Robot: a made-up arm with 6 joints. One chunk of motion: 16 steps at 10 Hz.
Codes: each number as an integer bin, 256 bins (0 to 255) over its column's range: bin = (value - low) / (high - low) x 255, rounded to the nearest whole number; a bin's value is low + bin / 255 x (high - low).
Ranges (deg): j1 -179.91..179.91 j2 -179.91..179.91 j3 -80..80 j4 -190.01..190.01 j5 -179.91..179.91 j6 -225.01..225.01
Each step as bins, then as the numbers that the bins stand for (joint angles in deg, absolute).
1 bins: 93 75 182 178 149 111
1 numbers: -48.68 -74.08 34.20 75.26 30.34 -29.12
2 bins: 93 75 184 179 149 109
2 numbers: -48.68 -74.08 35.45 76.75 30.34 -32.65
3 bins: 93 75 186 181 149 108
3 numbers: -48.68 -74.08 36.71 79.73 30.34 -34.41
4 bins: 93 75 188 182 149 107
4 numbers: -48.68 -74.08 37.96 81.22 30.34 -36.18
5 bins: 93 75 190 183 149 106
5 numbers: -48.68 -74.08 39.22 82.71 30.34 -37.94
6 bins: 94 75 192 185 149 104
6 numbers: -47.27 -74.08 40.47 85.69 30.34 -41.47
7 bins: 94 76 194 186 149 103
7 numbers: -47.27 -72.67 41.73 87.18 30.34 -43.24
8 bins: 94 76 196 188 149 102
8 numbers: -47.27 -72.67 42.98 90.16 30.34 -45.00
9 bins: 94 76 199 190 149 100
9 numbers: -47.27 -72.67 44.86 93.14 30.34 -48.53
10 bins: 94 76 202 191 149 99
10 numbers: -47.27 -72.67 46.75 94.63 30.34 -50.30
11 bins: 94 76 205 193 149 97
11 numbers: -47.27 -72.67 48.63 97.61 30.34 -53.83
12 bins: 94 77 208 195 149 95
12 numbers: -47.27 -71.26 50.51 100.59 30.34 -57.36
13 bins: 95 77 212 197 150 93
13 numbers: -45.86 -71.26 53.02 103.57 31.75 -60.89
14 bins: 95 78 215 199 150 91
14 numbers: -45.86 -69.85 54.90 106.55 31.75 -64.41
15 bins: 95 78 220 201 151 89
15 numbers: -45.86 -69.85 58.04 109.54 33.16 -67.94
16 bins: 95 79 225 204 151 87
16 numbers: -45.86 -68.44 61.18 114.01 33.16 -71.47
